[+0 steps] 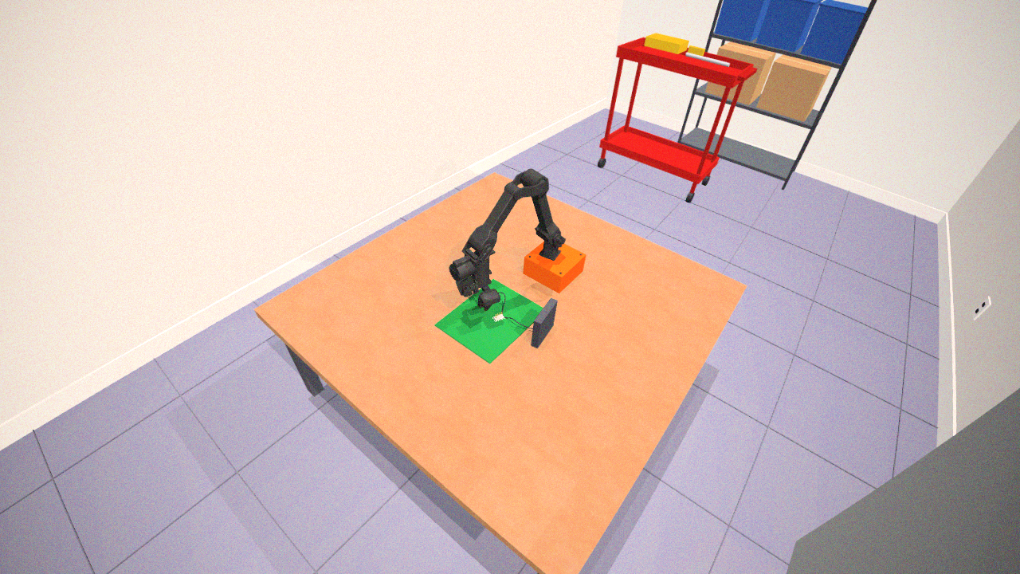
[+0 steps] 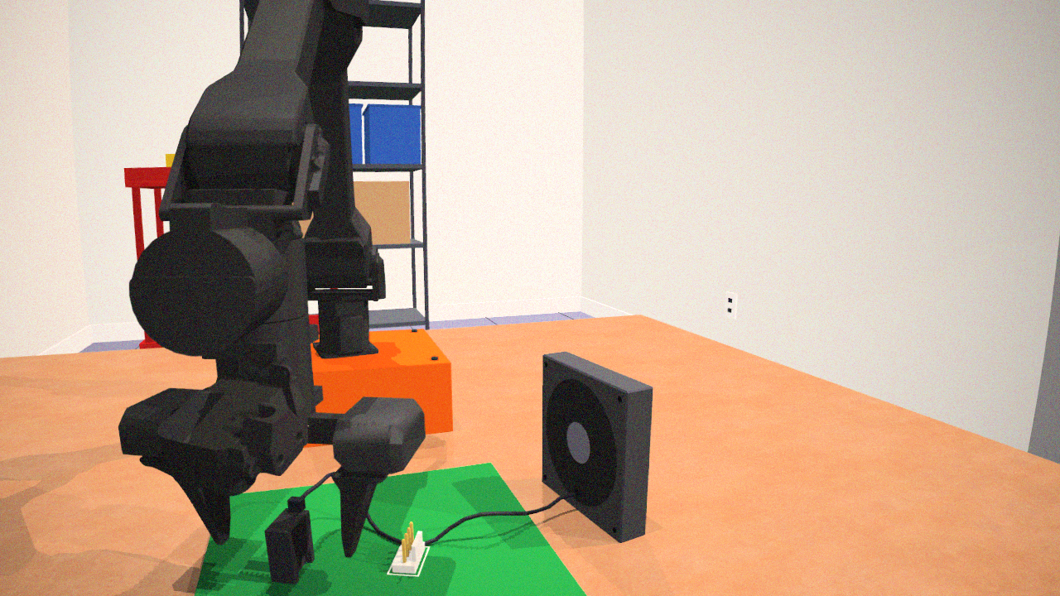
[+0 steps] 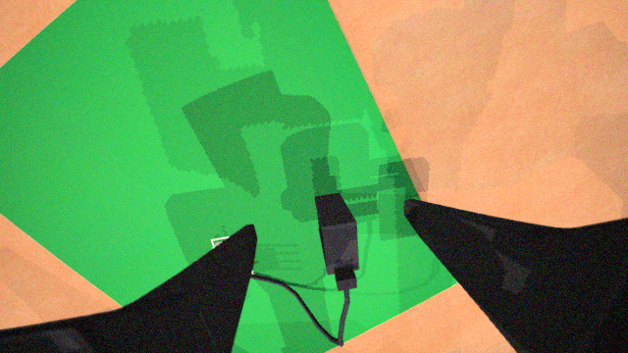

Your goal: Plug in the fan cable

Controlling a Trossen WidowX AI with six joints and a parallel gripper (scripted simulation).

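My gripper tip is now 10 mm past the black fan plug. Also, from my gripper tip: black fan: 230 mm to the left, 30 mm above; white four-pin header: 10 mm ahead, 80 mm to the left, 30 mm below; green board: 20 mm ahead, 60 mm to the left, 40 mm below.
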